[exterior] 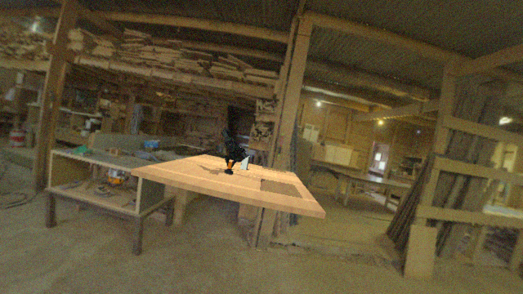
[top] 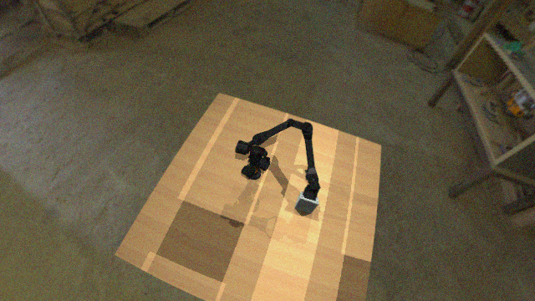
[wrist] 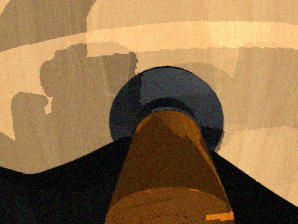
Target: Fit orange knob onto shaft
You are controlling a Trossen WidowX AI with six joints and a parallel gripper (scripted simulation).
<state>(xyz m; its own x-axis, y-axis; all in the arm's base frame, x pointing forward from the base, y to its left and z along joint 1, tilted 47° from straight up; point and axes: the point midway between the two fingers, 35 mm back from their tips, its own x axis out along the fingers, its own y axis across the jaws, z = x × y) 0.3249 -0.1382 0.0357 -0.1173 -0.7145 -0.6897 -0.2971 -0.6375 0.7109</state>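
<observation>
Right now the dark pedestal is 2 cm below my gripper tip. The rest, counted from my gripper tip: orange knob 3 cm above.
</observation>
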